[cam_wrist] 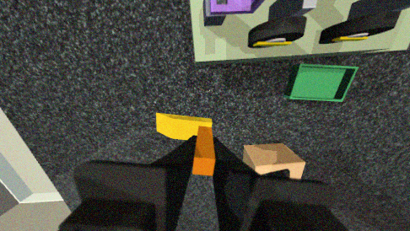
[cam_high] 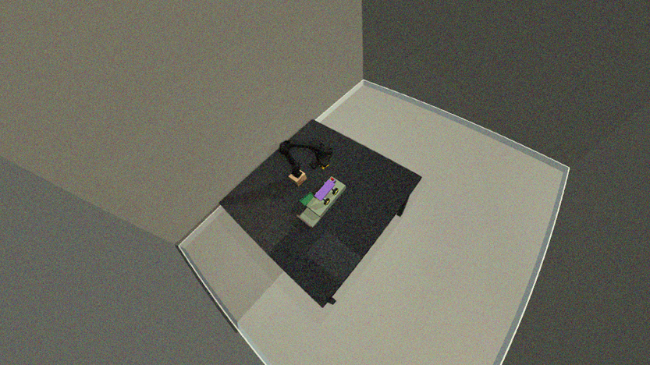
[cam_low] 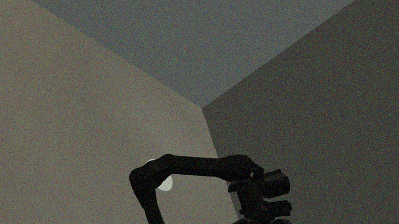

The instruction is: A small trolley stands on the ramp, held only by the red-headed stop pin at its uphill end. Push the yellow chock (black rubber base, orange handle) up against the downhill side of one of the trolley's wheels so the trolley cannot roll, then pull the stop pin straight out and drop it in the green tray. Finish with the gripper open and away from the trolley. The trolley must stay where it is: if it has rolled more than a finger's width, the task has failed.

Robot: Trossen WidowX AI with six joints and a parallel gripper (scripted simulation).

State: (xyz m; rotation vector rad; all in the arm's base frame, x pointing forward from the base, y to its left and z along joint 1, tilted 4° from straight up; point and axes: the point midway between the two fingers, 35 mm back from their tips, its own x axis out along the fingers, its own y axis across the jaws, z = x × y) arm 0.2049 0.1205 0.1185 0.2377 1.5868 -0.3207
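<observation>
Right now the red-headed stop pin is 130 mm ahead of my gripper tip, 50 mm to the right of it and 40 mm below it. The rest, counted from my gripper tip: green tray (10 mm behind, 250 mm to the right, 180 mm below); then purple trolley (130 mm ahead, 170 mm to the right, 60 mm below); then yellow chock (10 mm ahead, 20 mm to the left, 10 mm below).
</observation>
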